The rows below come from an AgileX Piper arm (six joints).
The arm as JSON. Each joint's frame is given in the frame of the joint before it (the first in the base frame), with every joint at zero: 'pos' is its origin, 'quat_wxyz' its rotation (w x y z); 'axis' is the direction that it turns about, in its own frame. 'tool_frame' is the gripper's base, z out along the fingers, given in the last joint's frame.
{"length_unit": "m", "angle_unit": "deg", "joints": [
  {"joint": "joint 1", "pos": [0.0, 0.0, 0.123], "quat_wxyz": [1.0, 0.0, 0.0, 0.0], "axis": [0.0, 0.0, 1.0]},
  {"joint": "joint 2", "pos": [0.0, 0.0, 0.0], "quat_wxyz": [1.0, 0.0, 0.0, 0.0], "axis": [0.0, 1.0, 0.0]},
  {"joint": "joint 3", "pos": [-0.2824, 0.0, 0.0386], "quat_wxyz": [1.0, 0.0, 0.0, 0.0], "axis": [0.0, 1.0, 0.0]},
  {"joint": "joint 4", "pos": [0.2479, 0.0, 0.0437], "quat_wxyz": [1.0, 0.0, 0.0, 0.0], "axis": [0.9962, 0.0, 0.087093]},
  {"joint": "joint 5", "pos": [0.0, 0.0, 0.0], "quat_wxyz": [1.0, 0.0, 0.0, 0.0], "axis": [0.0, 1.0, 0.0]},
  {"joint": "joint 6", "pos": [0.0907, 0.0, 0.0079], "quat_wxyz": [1.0, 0.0, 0.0, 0.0], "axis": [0.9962, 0.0, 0.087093]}
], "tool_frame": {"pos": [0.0, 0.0, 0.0], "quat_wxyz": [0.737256, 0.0, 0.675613, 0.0]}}
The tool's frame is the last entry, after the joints.
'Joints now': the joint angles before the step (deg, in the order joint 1, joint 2, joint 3, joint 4, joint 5, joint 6). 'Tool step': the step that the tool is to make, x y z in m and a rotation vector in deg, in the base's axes. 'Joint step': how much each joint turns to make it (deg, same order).
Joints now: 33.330, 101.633, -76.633, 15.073, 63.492, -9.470
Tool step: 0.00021, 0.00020, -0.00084, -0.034, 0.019, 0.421
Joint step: 0.000, 0.140, 0.001, 0.040, -0.001, -0.451
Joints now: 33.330, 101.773, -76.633, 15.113, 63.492, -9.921
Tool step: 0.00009, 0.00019, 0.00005, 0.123, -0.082, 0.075
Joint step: 0.001, 0.000, 0.000, 0.090, -0.108, -0.136
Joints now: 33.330, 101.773, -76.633, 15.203, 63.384, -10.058
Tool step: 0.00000, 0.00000, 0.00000, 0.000, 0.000, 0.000
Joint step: 0.000, 0.000, 0.000, 0.000, 0.000, 0.000
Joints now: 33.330, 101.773, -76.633, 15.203, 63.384, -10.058
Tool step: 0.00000, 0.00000, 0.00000, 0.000, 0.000, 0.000
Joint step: 0.000, 0.000, 0.000, 0.000, 0.000, 0.000
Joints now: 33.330, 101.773, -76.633, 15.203, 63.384, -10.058
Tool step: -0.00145, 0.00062, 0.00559, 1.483, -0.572, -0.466
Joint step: 0.000, -0.844, 0.001, 1.028, -0.467, 0.000
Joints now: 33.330, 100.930, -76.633, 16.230, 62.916, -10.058
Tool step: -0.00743, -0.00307, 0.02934, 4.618, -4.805, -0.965
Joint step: 0.000, -4.691, 0.002, 1.446, -1.947, 0.000
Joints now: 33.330, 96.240, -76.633, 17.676, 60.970, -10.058
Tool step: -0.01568, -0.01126, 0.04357, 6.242, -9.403, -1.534
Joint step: -0.001, -8.022, 1.081, 0.288, -4.594, 0.107
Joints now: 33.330, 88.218, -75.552, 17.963, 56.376, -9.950
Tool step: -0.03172, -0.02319, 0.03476, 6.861, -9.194, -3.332
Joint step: 0.000, -11.114, 5.564, 0.000, -6.621, 1.599
